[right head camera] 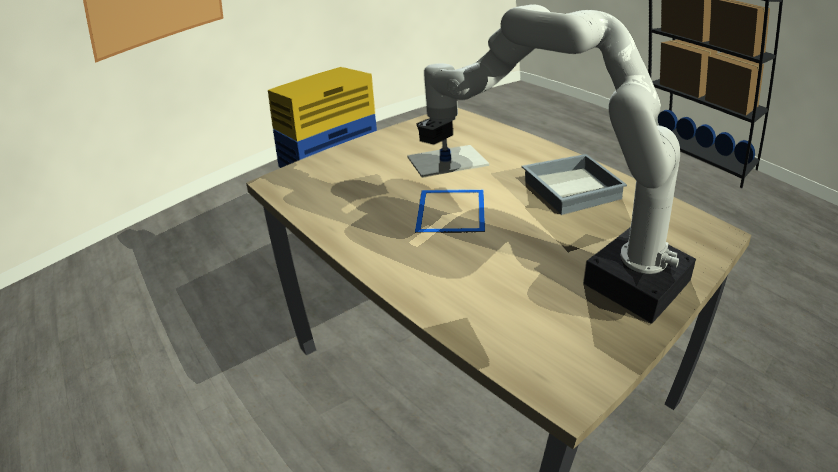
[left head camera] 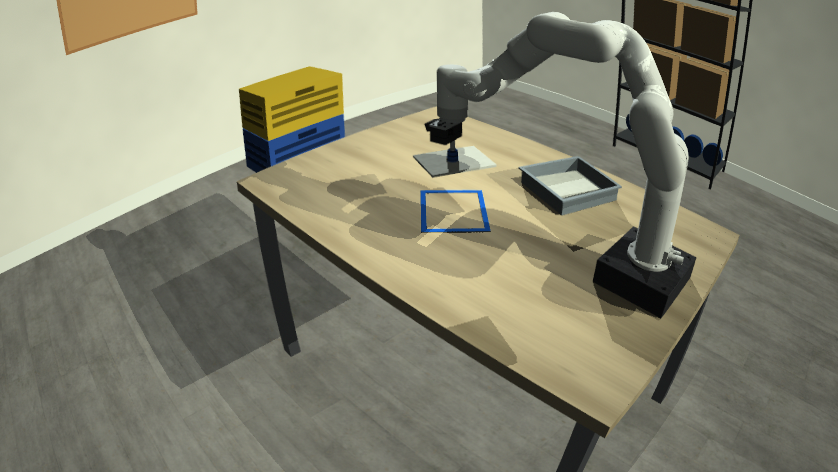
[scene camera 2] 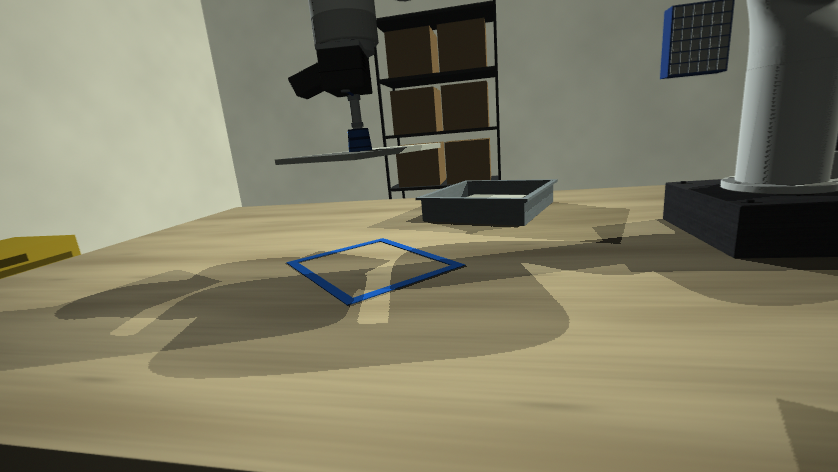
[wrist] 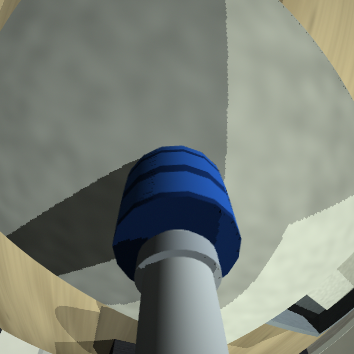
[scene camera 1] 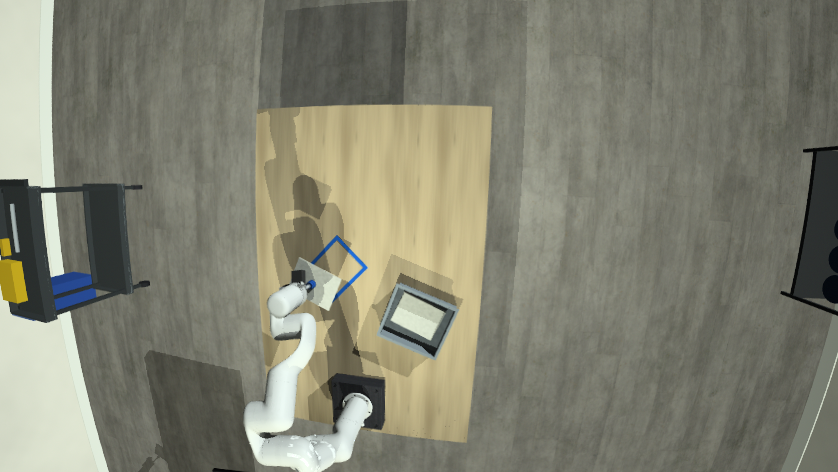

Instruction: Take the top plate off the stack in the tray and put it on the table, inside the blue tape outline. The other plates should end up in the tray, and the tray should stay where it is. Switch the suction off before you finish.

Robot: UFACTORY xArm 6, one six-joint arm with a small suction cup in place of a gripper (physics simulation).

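Seen in the pictures: hand, its tool point: (right head camera: pixel 445 163) (left head camera: pixel 452 163) (scene camera 2: pixel 361 159) (wrist: pixel 173 180) (scene camera 1: pixel 313 283); arm's base, origin of its link: (right head camera: pixel 644 257) (left head camera: pixel 649 256) (scene camera 2: pixel 778 186) (scene camera 1: pixel 357 405).
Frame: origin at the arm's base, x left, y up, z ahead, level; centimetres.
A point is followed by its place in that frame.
My suction cup (left head camera: pixel 452 155) (right head camera: pixel 445 154) (scene camera 1: pixel 311 284) (scene camera 2: pixel 359 140) (wrist: pixel 177 190) holds a thin pale grey plate (left head camera: pixel 477 157) @(y 9.5, x -2.0, z 51.4 cm) (right head camera: pixel 472 155) @(y 9.5, x -2.6, z 51.5 cm) (scene camera 1: pixel 329 290) @(y 9.5, x -3.0, z 52.7 cm) (scene camera 2: pixel 316 158) @(y 9.3, x 10.2, z 59.4 cm) (wrist: pixel 110 75) @(y 9.5, x 5.3, z 58.8 cm) from above. The plate hangs nearly level, well above the table, as scene camera 2 shows. The blue tape outline (left head camera: pixel 423 211) @(y -6.2, x 6.0, z 62.6 cm) (right head camera: pixel 482 211) @(y -6.3, x -3.2, z 49.3 cm) (scene camera 1: pixel 351 252) @(y -6.3, x -7.8, z 62.7 cm) (scene camera 2: pixel 319 284) @(y -6.3, x 7.5, z 62.1 cm) lies on the table; from above, the plate covers part of its lower left side. The grey tray (left head camera: pixel 589 205) @(y -5.5, x -23.7, z 25.4 cm) (right head camera: pixel 592 203) @(y -5.2, x -23.8, z 25.3 cm) (scene camera 1: pixel 408 345) @(y -2.1, x -25.0, z 25.1 cm) (scene camera 2: pixel 472 211) @(y -4.0, x -19.3, z 39.4 cm) stands apart, with pale plate material (left head camera: pixel 565 184) @(y -4.1, x -28.6, z 35.6 cm) (right head camera: pixel 571 182) @(y -4.2, x -29.5, z 35.3 cm) (scene camera 1: pixel 416 316) @(y -4.1, x -29.4, z 35.8 cm) inside; the number of plates cannot be told.
The arm's black base (left head camera: pixel 639 278) @(y 0.1, x 10.4, z 0.0 cm) (right head camera: pixel 633 281) @(y 0.1, x 10.0, z -1.0 cm) (scene camera 1: pixel 358 384) @(y -0.2, x -2.3, z 9.9 cm) (scene camera 2: pixel 779 231) @(y -3.2, x 9.9, z 8.0 cm) stands on the table (left head camera: pixel 410 281) @(y -6.4, x 32.0, z 47.5 cm) (scene camera 1: pixel 422 175) @(y -6.4, x -38.9, z 87.2 cm) near the tray. Yellow and blue boxes (left head camera: pixel 293 111) (right head camera: pixel 322 111) stand beyond the table. A shelf rack with brown boxes stands behind.
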